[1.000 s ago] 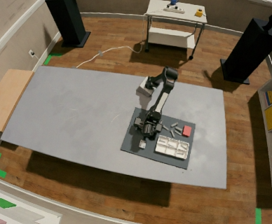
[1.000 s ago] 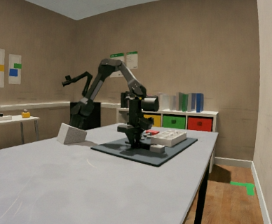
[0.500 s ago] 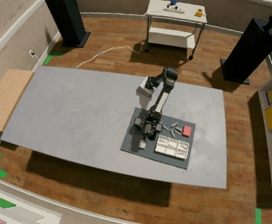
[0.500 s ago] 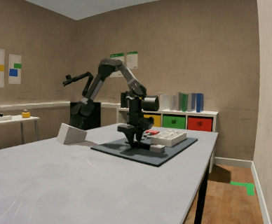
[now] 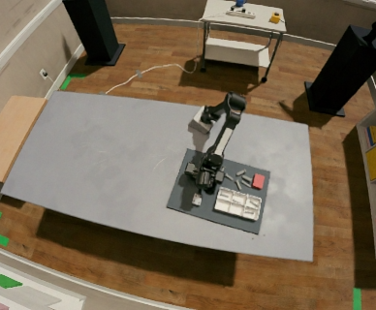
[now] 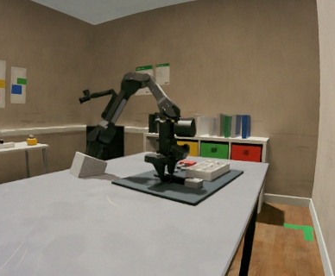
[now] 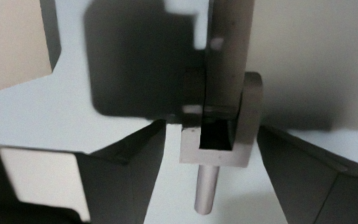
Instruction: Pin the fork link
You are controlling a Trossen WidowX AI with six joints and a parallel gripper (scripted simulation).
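Right now the fork link is 3 cm below my hand. From my hand the other things lie so: eye plate (4 cm ahead, 1 cm to the right, 3 cm below); mat (4 cm ahead, 10 cm to the left, 5 cm below); grey block (11 cm ahead, 2 cm to the right, 2 cm below).
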